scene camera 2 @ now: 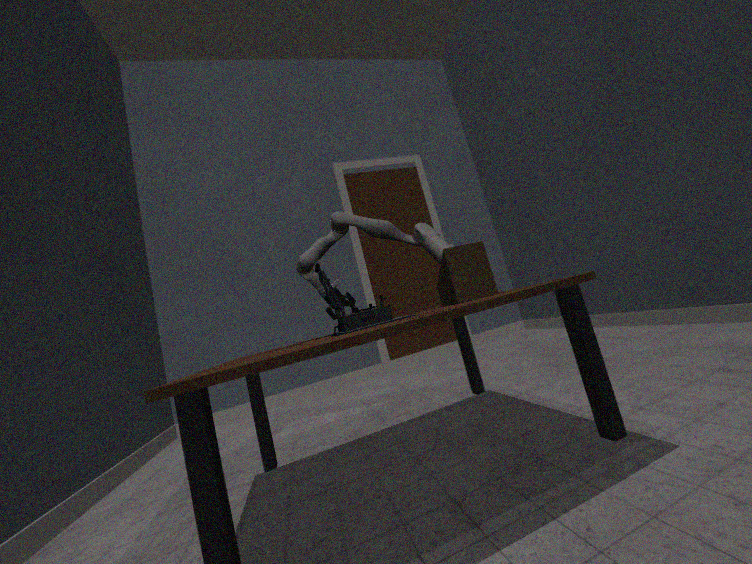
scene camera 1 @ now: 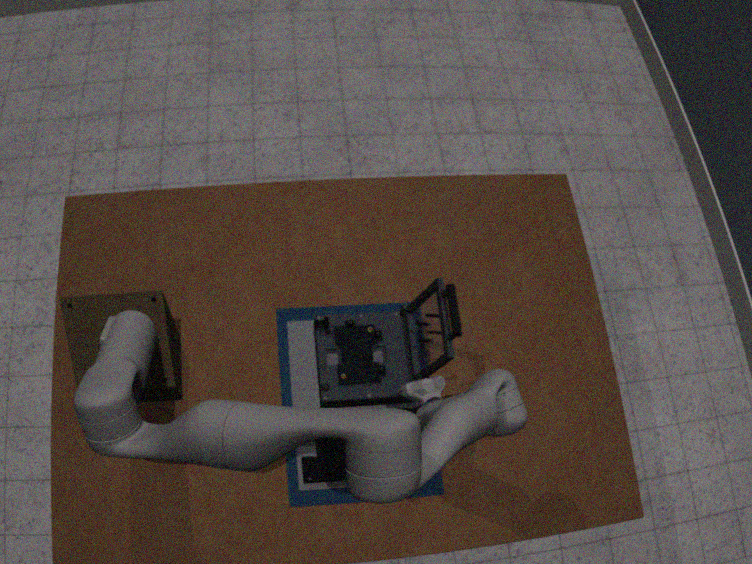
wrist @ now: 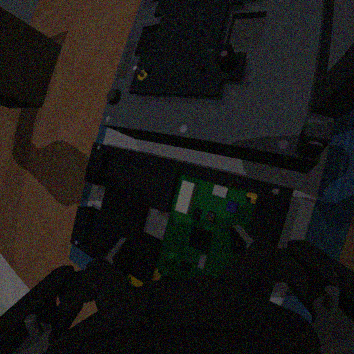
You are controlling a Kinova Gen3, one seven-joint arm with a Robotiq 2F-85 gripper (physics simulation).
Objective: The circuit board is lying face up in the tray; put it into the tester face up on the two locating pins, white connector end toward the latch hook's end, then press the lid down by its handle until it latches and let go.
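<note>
The green circuit board lies face up in the black tray. Its long white connector is at the board's upper left in the wrist view. My gripper is open, with one fingertip left of the board and the other over its right part, and nothing held. How high the tips are above the board is hard to tell. The tester stands beside the tray, its dark nest bare of any board. Its lid is raised, with the black handle bar at its outer side. The arm hides the board in scene camera 1.
A blue mat lies under the tester and tray. A light grey strip runs along the tester's left side. A brown box-like pedestal stands at the arm's base. The raised lid stands close to the forearm.
</note>
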